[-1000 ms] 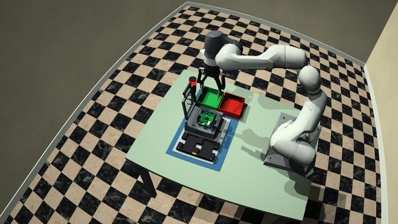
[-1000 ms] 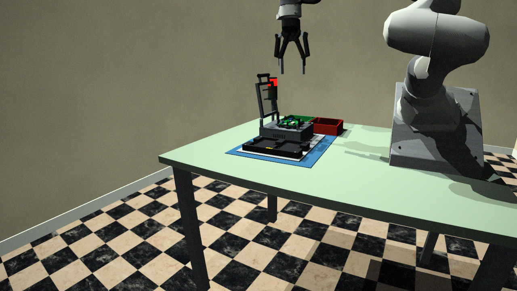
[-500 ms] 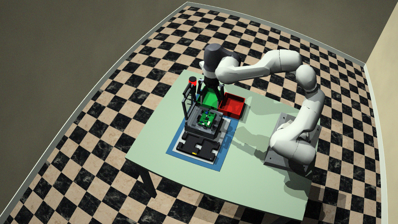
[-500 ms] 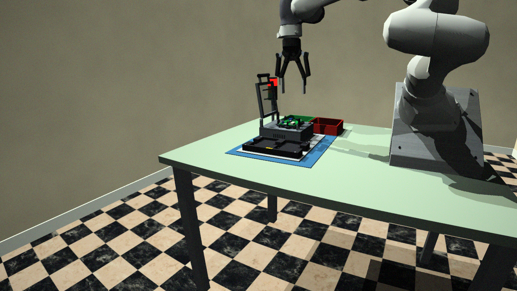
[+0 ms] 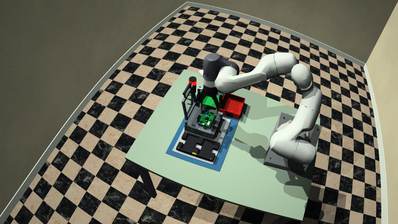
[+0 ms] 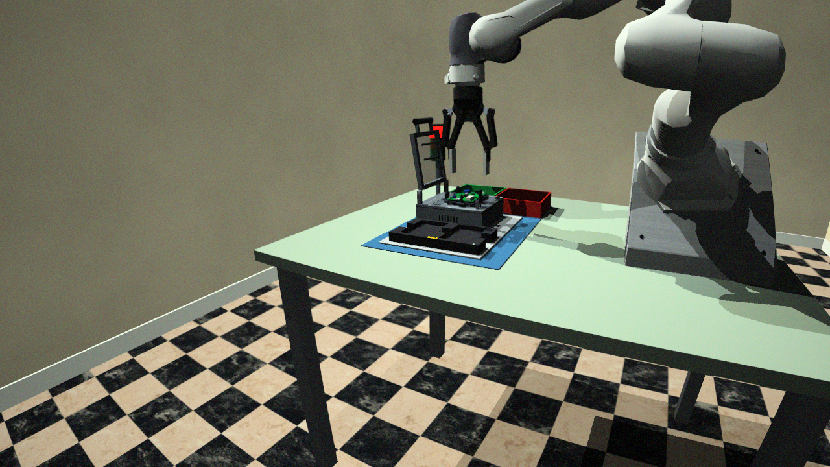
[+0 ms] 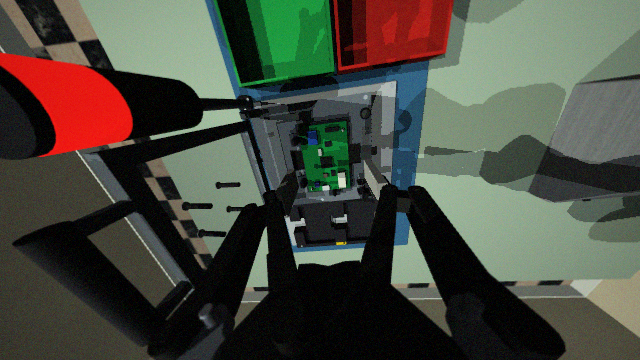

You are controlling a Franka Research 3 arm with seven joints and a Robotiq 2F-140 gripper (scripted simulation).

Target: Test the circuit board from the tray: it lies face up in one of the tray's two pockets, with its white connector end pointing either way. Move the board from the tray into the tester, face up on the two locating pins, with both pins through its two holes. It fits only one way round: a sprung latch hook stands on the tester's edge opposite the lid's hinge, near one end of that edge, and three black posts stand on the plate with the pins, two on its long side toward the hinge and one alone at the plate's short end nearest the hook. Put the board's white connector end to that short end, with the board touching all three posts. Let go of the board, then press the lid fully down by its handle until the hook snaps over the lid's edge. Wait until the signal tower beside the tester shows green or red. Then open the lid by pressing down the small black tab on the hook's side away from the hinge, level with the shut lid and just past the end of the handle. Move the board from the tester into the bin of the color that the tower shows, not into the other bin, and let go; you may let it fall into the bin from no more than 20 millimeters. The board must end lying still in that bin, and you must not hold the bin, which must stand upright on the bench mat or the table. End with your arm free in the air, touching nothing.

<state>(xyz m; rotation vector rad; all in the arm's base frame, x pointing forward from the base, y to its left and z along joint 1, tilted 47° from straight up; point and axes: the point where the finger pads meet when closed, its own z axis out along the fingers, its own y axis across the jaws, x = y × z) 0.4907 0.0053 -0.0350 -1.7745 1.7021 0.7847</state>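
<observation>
The green circuit board is 8 cm below my hand. The rest, counted from my hand: tester plate 9 cm below, 1 cm to the left, 1 cm ahead; tester lid 12 cm ahead, 3 cm above; green bin 20 cm to the right, 14 cm below, 5 cm ahead.
</observation>
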